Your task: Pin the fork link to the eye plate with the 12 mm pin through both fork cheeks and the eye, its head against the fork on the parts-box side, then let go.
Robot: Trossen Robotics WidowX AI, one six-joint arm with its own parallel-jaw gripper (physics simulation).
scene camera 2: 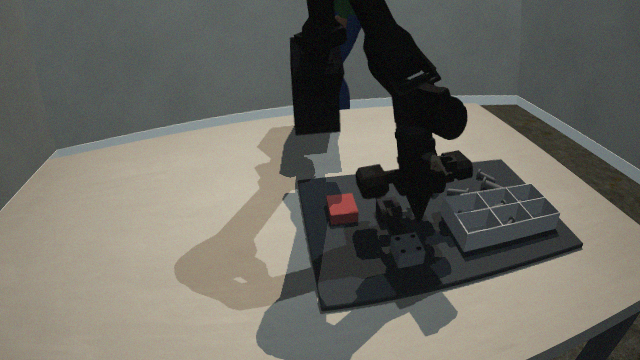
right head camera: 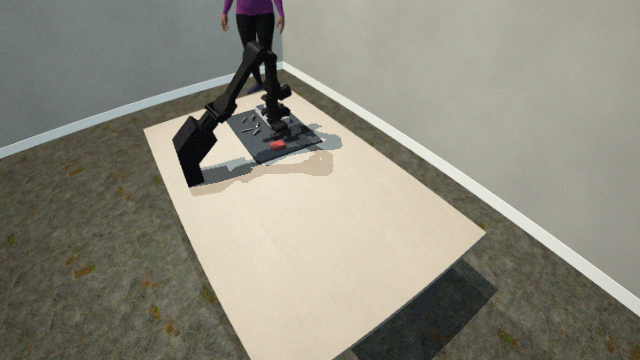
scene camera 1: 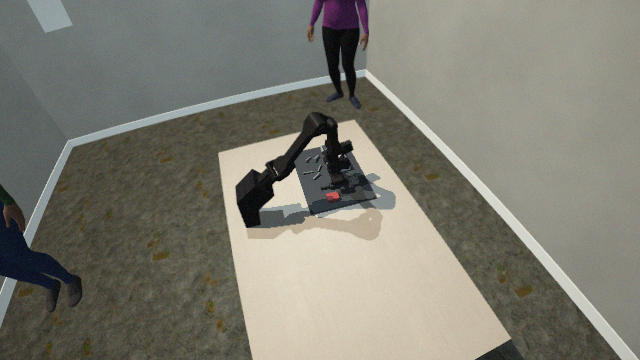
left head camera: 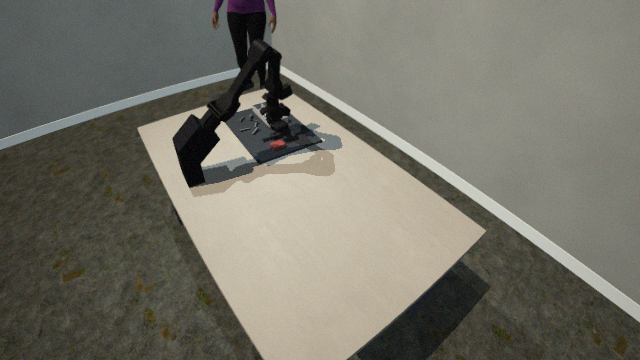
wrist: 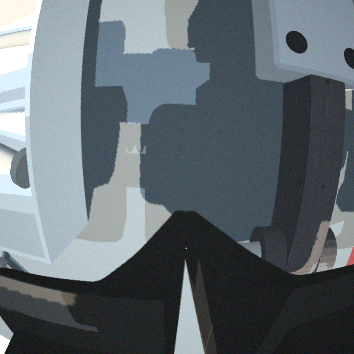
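Pixels of known places: gripper, fingertip midpoint: (scene camera 2: 418,220) (right head camera: 275,132) (left head camera: 274,131) (wrist: 183,220); arm's base, link origin: (scene camera 2: 316,54) (right head camera: 203,127) (scene camera 1: 263,182) (left head camera: 205,126).
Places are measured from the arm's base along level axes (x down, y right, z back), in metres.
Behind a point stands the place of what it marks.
My gripper (scene camera 2: 421,218) @(x 0.210, y -0.038, z -0.375 m) (wrist: 183,220) @(x 0.210, y -0.038, z -0.375 m) is shut and empty. Its tips are low over the mat, between the parts box and the dark fork link (wrist: 309,170) (scene camera 2: 388,212) @(x 0.188, y 0.017, z -0.360 m). The link's rounded cheeks show in the wrist view, partly behind the right finger. A short light piece of a pin (wrist: 254,248) @(x 0.196, y -0.011, z -0.363 m) shows at the cheek on the parts-box side; its head and how deep it sits are hidden by the finger. A grey block with dark holes (wrist: 300,22) @(x 0.186, y 0.014, z -0.443 m) (scene camera 2: 407,251) @(x 0.186, y 0.035, z -0.464 m), apparently the eye plate, adjoins the link. The eye itself is too dark and hidden to make out.
The grey parts box (scene camera 2: 515,239) @(x 0.208, y -0.165, z -0.507 m) (wrist: 57,125) @(x 0.191, y -0.073, z -0.424 m) stands beside the gripper on the dark mat (scene camera 2: 560,244) @(x 0.210, y -0.238, z -0.567 m). A red block (scene camera 2: 342,206) @(x 0.191, y 0.071, z -0.310 m) (left head camera: 277,145) @(x 0.191, y 0.080, z -0.292 m) (right head camera: 277,145) @(x 0.191, y 0.080, z -0.295 m) (scene camera 1: 332,197) @(x 0.191, y 0.079, z -0.296 m) lies beyond the fork. Several loose pins (left head camera: 245,130) @(x 0.203, y -0.148, z -0.274 m) (scene camera 1: 308,173) @(x 0.201, y -0.148, z -0.274 m) lie behind the box. A person (scene camera 1: 341,15) stands beyond the table.
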